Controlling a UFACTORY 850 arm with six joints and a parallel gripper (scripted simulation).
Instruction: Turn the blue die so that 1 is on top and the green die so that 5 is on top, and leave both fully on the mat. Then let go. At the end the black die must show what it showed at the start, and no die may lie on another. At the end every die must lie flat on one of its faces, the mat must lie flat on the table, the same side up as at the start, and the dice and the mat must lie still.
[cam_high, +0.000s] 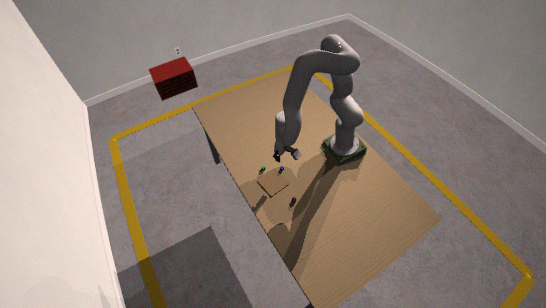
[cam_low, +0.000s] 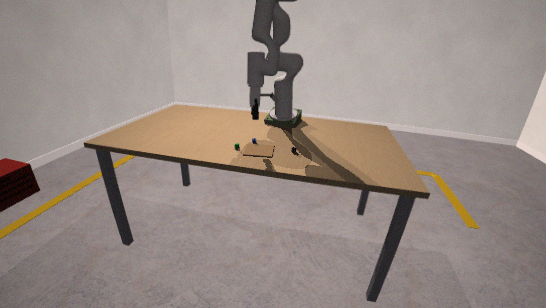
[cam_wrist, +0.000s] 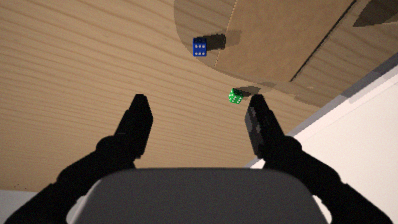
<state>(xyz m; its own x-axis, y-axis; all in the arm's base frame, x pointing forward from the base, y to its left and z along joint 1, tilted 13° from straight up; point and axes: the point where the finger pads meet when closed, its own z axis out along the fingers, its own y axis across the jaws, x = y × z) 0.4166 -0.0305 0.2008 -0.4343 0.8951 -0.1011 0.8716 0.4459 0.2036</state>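
Now: the blue die 14 cm below my hand. Round my hand: mat: 15 cm below, 9 cm ahead, 6 cm to the left; then black die: 23 cm to the left, 14 cm below, 4 cm ahead; then green die: 14 cm below, 11 cm ahead, 5 cm to the right.
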